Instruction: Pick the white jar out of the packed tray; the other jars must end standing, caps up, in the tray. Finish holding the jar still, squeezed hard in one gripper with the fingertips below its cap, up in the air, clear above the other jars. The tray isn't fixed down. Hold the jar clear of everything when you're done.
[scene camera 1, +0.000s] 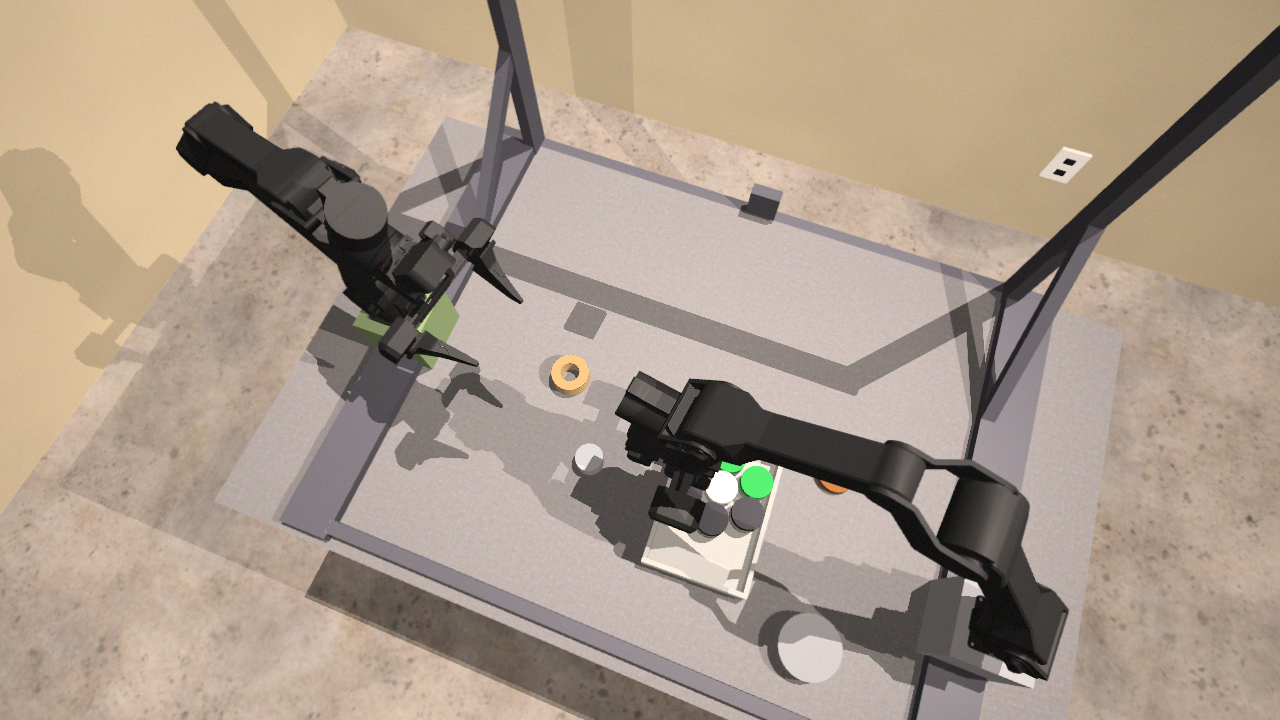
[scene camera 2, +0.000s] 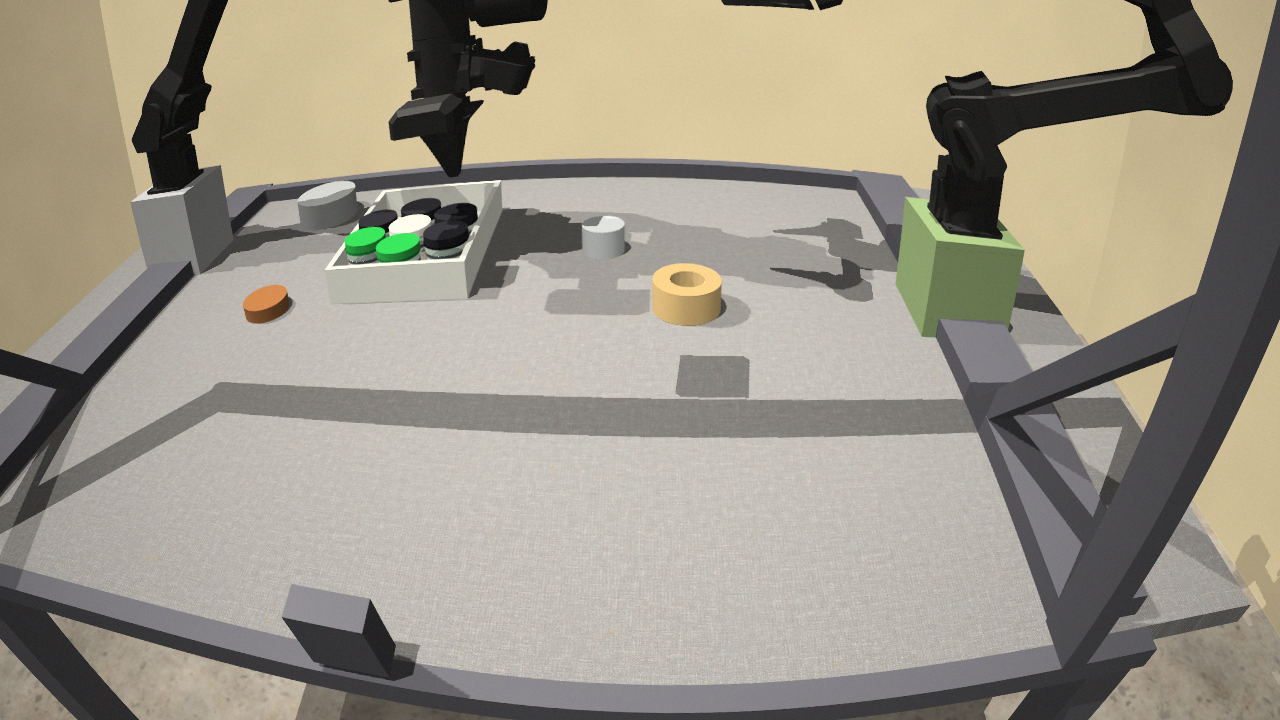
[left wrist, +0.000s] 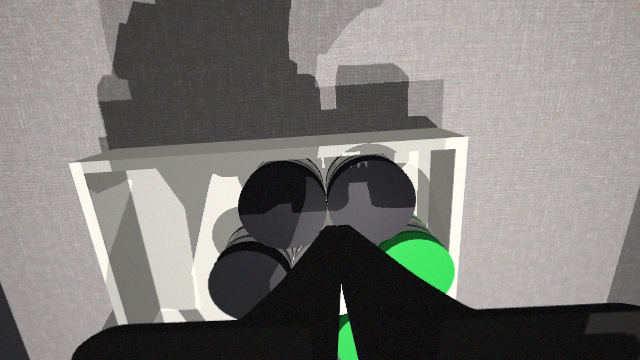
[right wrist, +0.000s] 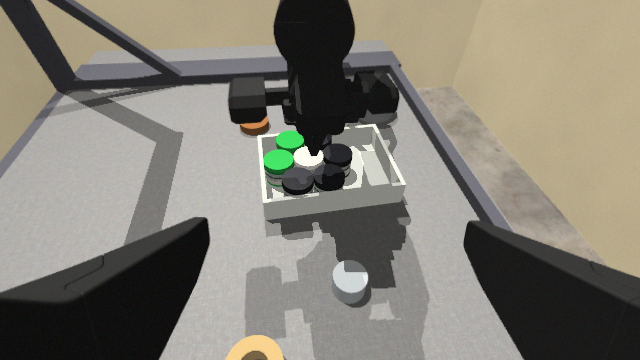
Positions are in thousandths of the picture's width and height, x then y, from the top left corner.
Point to the right gripper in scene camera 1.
At 391, 463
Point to the left gripper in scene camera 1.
538, 648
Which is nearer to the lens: the tan ring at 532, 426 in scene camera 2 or the grey cylinder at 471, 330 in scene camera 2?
The tan ring.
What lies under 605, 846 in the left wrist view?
The left gripper.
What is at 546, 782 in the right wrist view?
A grey cylinder.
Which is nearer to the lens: the white jar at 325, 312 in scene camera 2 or the large grey disc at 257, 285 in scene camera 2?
The white jar.
